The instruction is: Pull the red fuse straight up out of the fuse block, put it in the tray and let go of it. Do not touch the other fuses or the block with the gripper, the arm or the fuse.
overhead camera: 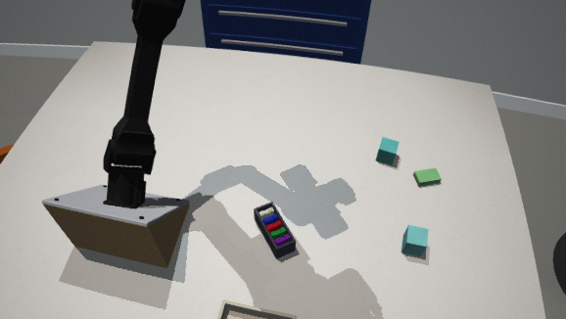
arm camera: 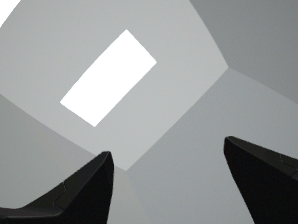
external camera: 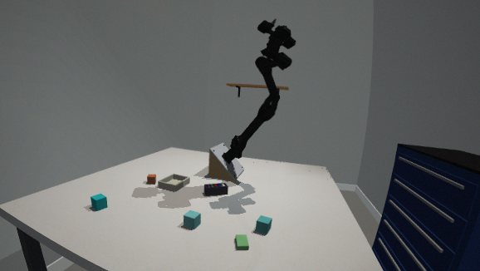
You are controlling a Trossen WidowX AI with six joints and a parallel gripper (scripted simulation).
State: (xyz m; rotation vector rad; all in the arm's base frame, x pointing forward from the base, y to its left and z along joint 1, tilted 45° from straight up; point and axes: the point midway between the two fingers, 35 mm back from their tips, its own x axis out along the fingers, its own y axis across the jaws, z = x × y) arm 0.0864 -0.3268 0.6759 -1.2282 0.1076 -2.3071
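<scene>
My gripper tip is 13 cm short of the red fuse, 23 cm to the left of it and 80 cm above it. Round my gripper tip: orange cube 13 cm ahead, 57 cm to the right, 81 cm below; then green block 47 cm ahead, 7 cm to the right, 82 cm below; then grey tray 11 cm ahead, 45 cm to the right, 82 cm below.
</scene>
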